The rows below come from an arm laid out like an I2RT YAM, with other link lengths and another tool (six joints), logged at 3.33 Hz.
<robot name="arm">
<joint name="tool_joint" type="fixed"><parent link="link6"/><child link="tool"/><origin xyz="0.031 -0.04 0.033" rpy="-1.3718 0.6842 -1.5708"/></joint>
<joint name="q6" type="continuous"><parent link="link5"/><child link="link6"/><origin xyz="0.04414 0 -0.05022"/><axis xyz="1 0 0"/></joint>
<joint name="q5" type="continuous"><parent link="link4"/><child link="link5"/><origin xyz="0.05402 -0.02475 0.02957"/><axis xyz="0 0 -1"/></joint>
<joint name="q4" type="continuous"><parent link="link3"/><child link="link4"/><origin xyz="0.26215 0.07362 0.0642"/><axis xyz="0 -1 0"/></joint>
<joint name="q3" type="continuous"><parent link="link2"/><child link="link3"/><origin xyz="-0.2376 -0.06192 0"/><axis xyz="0 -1 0"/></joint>
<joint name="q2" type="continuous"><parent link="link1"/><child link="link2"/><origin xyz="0.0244 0.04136 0.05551"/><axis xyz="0 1 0"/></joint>
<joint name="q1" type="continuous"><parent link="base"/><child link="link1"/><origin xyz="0 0 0.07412"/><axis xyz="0 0 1"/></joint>
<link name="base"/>
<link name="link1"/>
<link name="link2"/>
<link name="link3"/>
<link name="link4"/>
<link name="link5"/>
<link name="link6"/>
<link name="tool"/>
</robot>
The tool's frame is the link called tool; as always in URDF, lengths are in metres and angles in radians. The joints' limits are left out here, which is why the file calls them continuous.
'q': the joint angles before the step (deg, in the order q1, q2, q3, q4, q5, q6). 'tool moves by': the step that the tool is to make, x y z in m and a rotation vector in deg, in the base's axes. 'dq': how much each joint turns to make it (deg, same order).
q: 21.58 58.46 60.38 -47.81 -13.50 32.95
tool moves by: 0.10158 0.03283 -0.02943 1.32 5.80 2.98
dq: -2.66 26.90 15.08 6.21 -6.16 -2.18
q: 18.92 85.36 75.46 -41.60 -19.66 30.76
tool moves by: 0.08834 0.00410 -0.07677 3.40 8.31 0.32
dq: -4.79 24.70 13.51 3.75 -7.53 -1.07
